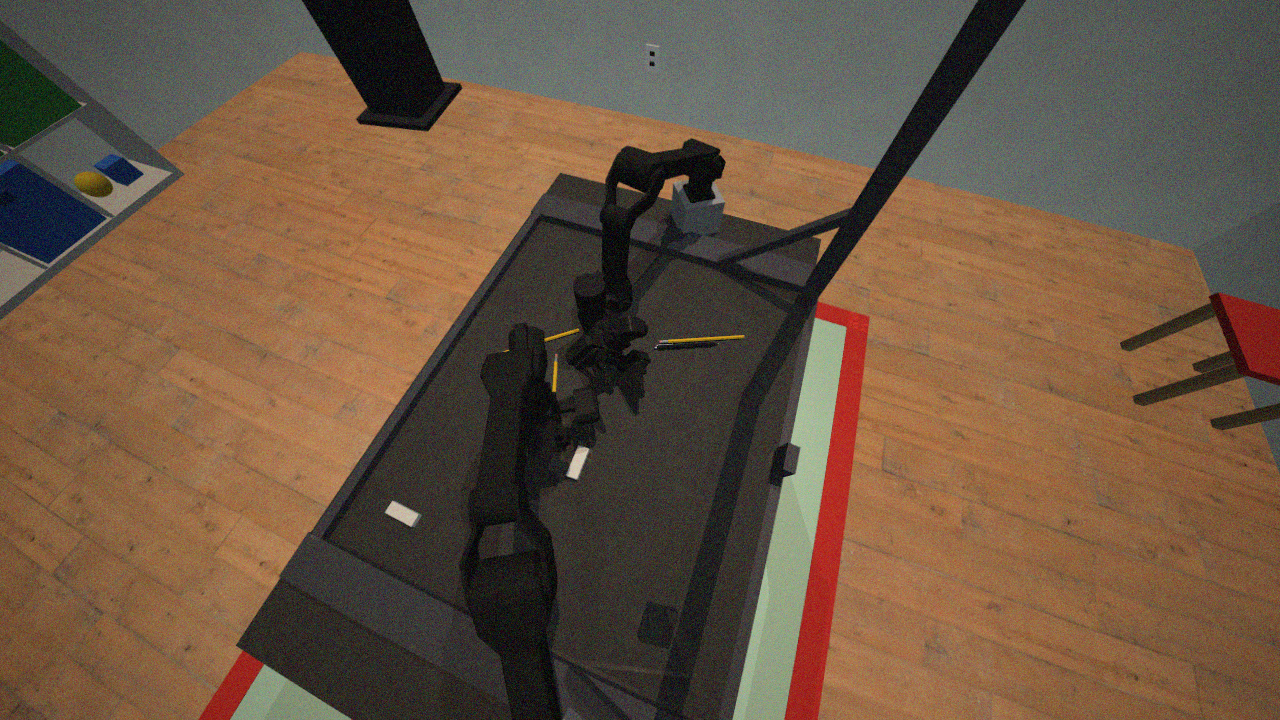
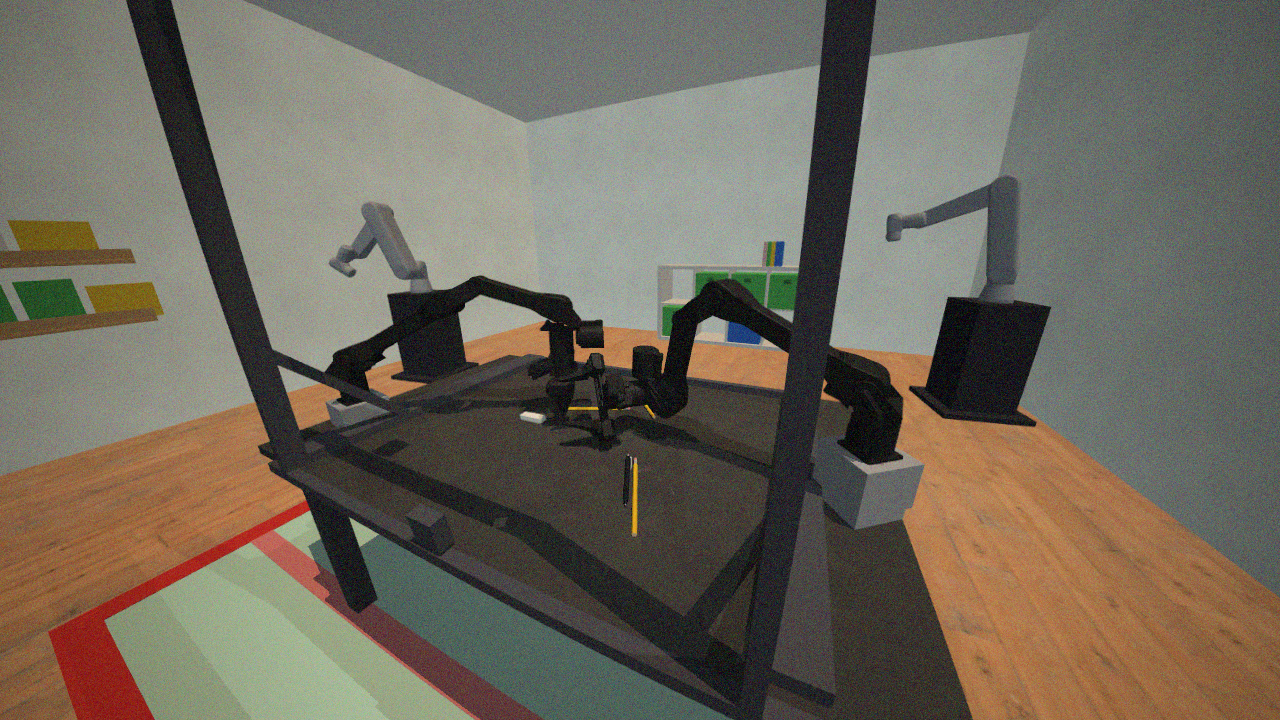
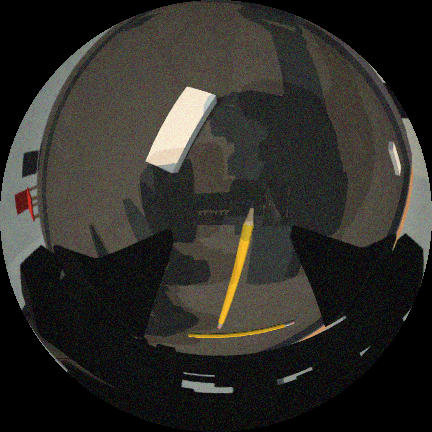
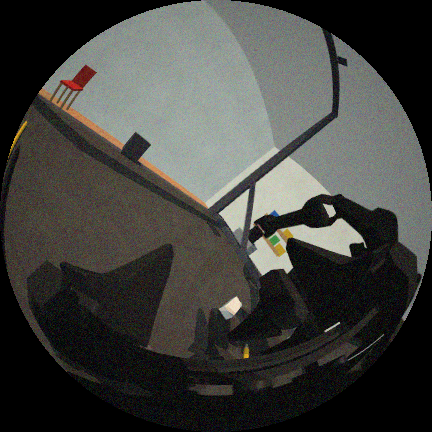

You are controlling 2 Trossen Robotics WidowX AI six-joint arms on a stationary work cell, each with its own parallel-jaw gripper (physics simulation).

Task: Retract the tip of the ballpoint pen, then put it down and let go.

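Frame: origin at the left arm's base, x ahead, y left, z up, level; metres.
Seen in the pictures: left gripper, between the fingertips: [image 2: 565,407] [image 3: 233,234] [image 4: 246,347]; right gripper, between the fingertips: [image 1: 627,395] [image 2: 560,401] [image 3: 43,278] [image 4: 231,247]; left arm's base, origin of its link: [image 2: 357,398] [image 4: 248,238]; right arm's base, origin of its link: [image 1: 698,192] [image 2: 868,450].
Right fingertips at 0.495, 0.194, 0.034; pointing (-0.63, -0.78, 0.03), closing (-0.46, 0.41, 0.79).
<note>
Pixels of each thing's top centre, then the offset from my right fingertips to it, as dx, dy, dz.
- dark ballpoint pen, centre of its top: [image 2: 627,475] [image 1: 686,344] +0.192, -0.038, -0.083
- long yellow pencil, centre of its top: [image 2: 634,489] [image 1: 702,338] +0.222, -0.061, -0.086
- third yellow pencil, centre of its top: [image 3: 241,335] [image 1: 537,341] +0.045, +0.257, -0.086
- white eraser, centre of its top: [image 3: 177,125] [image 4: 234,305] [image 1: 577,461] [image 2: 532,415] -0.135, +0.036, -0.081
The dark ballpoint pen [image 1: 680,346] [image 2: 626,480] lies flat on the table beside a long yellow pencil [image 1: 706,339] [image 2: 635,497], apart from both grippers. I cannot tell whether its tip is out. My left gripper [image 1: 576,422] [image 2: 566,402] [image 3: 233,234] is open and empty, low over another yellow pencil [image 1: 555,373] [image 3: 238,266] that lies on the table between its fingers. My right gripper [image 1: 617,373] [image 2: 613,415] [image 4: 231,247] is open and empty, tilted sideways close to the left gripper.
A third yellow pencil [image 1: 562,335] [image 3: 241,332] lies near the left gripper. A white eraser [image 1: 577,462] [image 2: 532,417] [image 3: 179,128] [image 4: 230,306] lies just beyond it. Another eraser [image 1: 402,513] lies at the table's near left. Dark frame posts [image 2: 812,343] stand at the table's edge.
</note>
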